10 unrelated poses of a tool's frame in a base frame.
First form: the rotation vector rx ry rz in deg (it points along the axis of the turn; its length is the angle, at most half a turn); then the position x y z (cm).
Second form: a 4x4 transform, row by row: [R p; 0 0 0 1], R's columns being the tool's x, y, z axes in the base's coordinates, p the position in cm. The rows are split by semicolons. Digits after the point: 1 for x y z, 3 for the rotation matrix.
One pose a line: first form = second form
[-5.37 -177.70 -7.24 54.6 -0.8 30.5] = -0.998 0.062 -0.034 54.6; 0.059 0.995 0.082 -0.8; 0.039 0.080 -0.996 30.5; 0 0 0 1
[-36.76 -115.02 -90.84 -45.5 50.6 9.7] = -0.765 0.638 -0.094 -45.5; 0.057 0.211 0.976 50.6; 0.642 0.741 -0.198 9.7; 0 0 0 1
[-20.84 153.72 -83.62 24.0 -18.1 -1.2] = -0.970 -0.175 0.169 24.0; -0.237 0.522 -0.819 -18.1; 0.055 -0.835 -0.548 -1.2; 0 0 0 1
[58.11 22.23 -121.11 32.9 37.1 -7.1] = -0.408 0.736 -0.540 32.9; -0.496 -0.675 -0.546 37.1; -0.767 0.046 0.641 -7.1; 0 0 0 1
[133.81 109.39 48.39 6.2 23.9 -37.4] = 0.112 0.906 0.408 6.2; 0.911 -0.257 0.322 23.9; 0.396 0.335 -0.855 -37.4; 0 0 0 1
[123.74 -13.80 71.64 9.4 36.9 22.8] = 0.534 -0.445 0.719 9.4; 0.146 -0.789 -0.597 36.9; 0.833 0.424 -0.356 22.8; 0 0 0 1
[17.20 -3.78 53.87 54.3 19.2 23.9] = 0.591 -0.803 0.074 54.3; 0.785 0.551 -0.282 19.2; 0.186 0.225 0.956 23.9; 0 0 0 1
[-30.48 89.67 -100.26 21.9 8.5 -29.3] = -0.657 0.237 0.716 21.9; -0.738 -0.006 -0.675 8.5; -0.156 -0.972 0.178 -29.3; 0 0 0 1
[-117.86 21.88 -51.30 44.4 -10.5 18.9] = 0.699 0.050 0.714 44.4; -0.550 -0.602 0.580 -10.5; 0.458 -0.797 -0.393 18.9; 0 0 0 1
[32.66 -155.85 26.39 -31.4 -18.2 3.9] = -0.868 -0.433 -0.243 -31.4; -0.328 0.868 -0.372 -18.2; 0.372 -0.243 -0.896 3.9; 0 0 0 1
